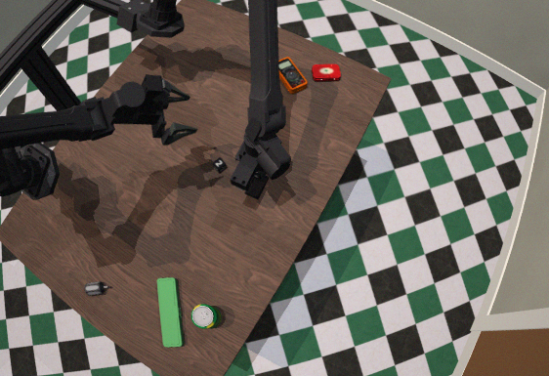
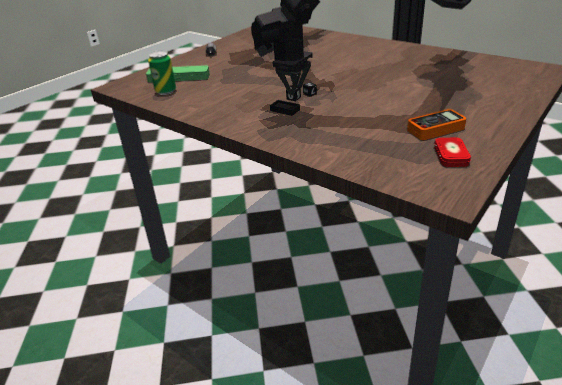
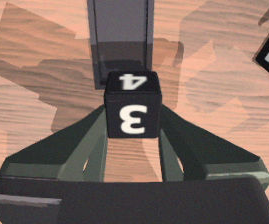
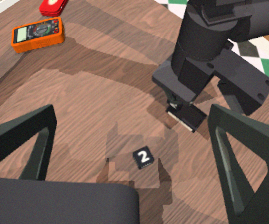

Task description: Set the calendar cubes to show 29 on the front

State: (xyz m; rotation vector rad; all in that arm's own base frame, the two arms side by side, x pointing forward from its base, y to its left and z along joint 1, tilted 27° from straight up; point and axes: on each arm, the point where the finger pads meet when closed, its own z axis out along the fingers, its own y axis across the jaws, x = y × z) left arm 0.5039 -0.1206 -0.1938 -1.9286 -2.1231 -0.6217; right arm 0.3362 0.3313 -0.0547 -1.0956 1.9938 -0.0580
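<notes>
My left hand is 10 mm short of the black calendar tray, 30 mm to the left of it and 60 mm above it. Round my left hand: green case 480 mm to the right, 50 mm below; black cube 10 mm below; red box 10 mm ahead, 420 mm to the left, 50 mm below.
</notes>
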